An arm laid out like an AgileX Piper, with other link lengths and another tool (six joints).
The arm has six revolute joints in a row. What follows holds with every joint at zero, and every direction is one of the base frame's. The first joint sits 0.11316 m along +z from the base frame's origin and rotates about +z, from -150 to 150 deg. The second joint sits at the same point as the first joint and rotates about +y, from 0 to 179.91 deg. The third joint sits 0.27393 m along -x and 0.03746 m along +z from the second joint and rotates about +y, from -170 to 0 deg. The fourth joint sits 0.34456 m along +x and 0.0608 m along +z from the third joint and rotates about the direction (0.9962, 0, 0.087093), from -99.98 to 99.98 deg. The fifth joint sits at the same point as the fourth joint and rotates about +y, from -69.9 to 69.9 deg. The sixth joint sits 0.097 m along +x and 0.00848 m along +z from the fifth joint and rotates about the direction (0.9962, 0, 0.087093), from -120 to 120 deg. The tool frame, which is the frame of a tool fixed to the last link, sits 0.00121 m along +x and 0.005 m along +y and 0.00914 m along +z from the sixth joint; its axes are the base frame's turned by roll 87.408, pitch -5.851 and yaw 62.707 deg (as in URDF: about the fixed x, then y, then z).
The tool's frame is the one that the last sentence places.
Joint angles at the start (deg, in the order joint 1, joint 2, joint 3, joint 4, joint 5, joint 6): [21.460 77.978 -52.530 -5.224 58.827 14.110]
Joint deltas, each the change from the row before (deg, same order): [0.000 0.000 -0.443 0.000 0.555 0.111]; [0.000 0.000 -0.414 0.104 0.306 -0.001]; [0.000 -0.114 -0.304 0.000 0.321 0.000]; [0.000 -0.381 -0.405 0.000 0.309 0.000]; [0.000 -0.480 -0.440 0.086 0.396 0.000]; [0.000 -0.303 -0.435 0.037 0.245 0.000]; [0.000 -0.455 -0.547 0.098 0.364 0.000]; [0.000 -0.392 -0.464 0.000 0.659 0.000]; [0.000 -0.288 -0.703 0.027 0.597 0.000]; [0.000 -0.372 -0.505 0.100 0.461 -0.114]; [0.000 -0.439 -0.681 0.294 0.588 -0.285]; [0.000 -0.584 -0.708 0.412 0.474 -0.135]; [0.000 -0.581 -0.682 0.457 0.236 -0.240]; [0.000 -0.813 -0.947 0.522 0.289 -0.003]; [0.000 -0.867 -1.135 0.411 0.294 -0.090]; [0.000 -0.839 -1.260 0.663 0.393 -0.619]
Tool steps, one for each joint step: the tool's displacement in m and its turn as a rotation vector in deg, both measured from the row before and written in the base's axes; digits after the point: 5 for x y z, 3 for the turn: [0.00052 0.00013 0.00256 -0.034 0.095 -0.156]; [0.00072 0.00041 0.00249 0.122 -0.069 -0.060]; [0.00024 0.00006 0.00248 0.027 -0.095 -0.027]; [0.00011 0.00001 0.00476 0.167 -0.448 -0.026]; [-0.00020 0.00001 0.00554 0.258 -0.463 -0.060]; [0.00027 0.00014 0.00453 0.208 -0.449 -0.031]; [0.00001 0.00012 0.00613 0.313 -0.564 -0.058]; [-0.00056 -0.00028 0.00505 0.059 -0.191 -0.054]; [0.00024 0.00008 0.00604 0.158 -0.364 -0.056]; [-0.00035 0.00000 0.00532 0.207 -0.358 0.049]; [-0.00050 0.00027 0.00681 0.380 -0.402 0.166]; [-0.00079 0.00033 0.00794 0.634 -0.622 0.015]; [-0.00069 0.00049 0.00791 0.726 -0.803 0.136]; [-0.00109 0.00039 0.01108 1.016 -1.182 -0.091]; [-0.00123 0.00018 0.01272 0.975 -1.448 0.023]; [-0.00174 0.00048 0.01335 1.029 -1.404 0.512]
